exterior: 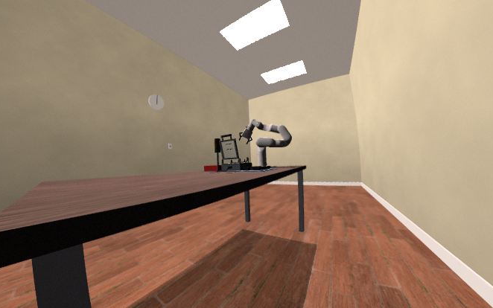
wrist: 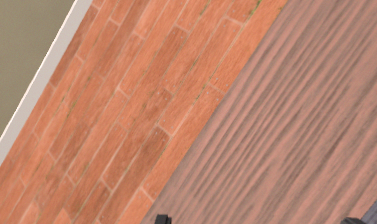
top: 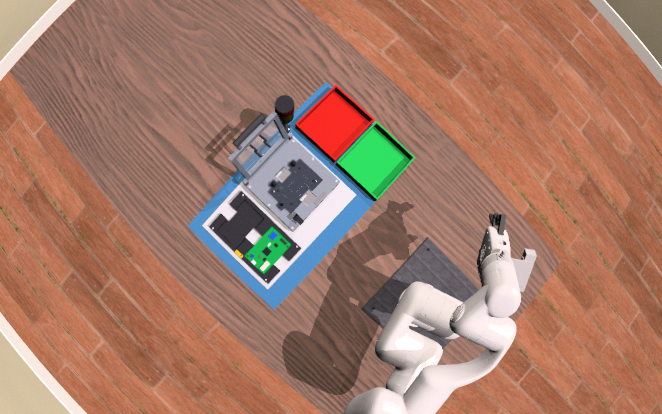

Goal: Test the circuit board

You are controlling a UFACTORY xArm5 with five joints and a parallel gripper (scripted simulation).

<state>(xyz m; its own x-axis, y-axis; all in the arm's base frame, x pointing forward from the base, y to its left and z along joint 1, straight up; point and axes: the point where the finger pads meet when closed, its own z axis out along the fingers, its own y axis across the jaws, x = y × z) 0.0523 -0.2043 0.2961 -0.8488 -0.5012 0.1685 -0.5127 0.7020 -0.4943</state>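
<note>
The green circuit board lies 370 mm to the left of my hand, 360 mm ahead of it and 280 mm below it. Also, from my hand: green bin 310 mm ahead, 290 mm below; tester lid 540 mm ahead, 190 mm to the left, 120 mm below; red bin 460 mm ahead, 290 mm below, 10 mm to the right.
</note>
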